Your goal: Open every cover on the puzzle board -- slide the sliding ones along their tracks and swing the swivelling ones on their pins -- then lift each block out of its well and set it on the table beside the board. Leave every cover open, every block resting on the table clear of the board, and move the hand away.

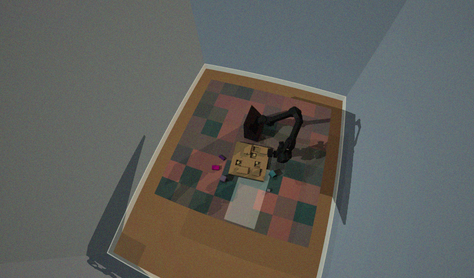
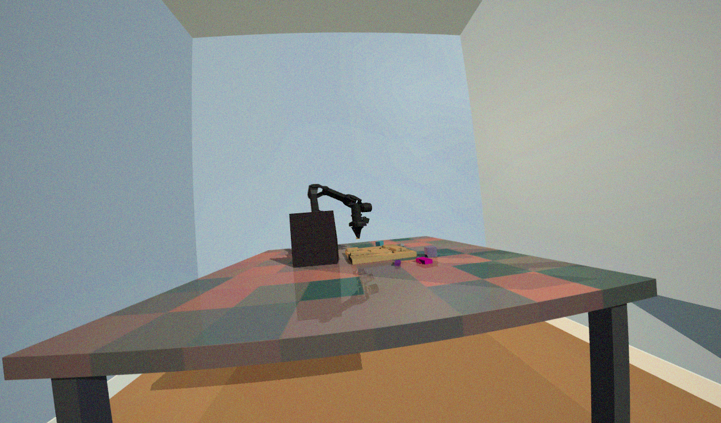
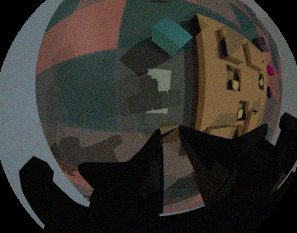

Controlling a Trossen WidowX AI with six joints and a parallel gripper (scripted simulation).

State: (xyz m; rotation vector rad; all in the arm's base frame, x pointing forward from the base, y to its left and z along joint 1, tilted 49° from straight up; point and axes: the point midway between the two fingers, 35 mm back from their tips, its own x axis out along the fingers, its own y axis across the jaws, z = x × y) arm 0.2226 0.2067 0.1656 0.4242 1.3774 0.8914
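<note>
Now: gripper tip 190 mm to the left of the tan puzzle board, 80 mm short of it and 50 mm above it. Round my gripper tip: teal block 130 mm ahead, 50 mm below, 10 mm to the left; lavender block 350 mm to the right, 320 mm ahead, 50 mm below; small grey block 270 mm ahead, 70 mm below, 20 mm to the left.
</note>
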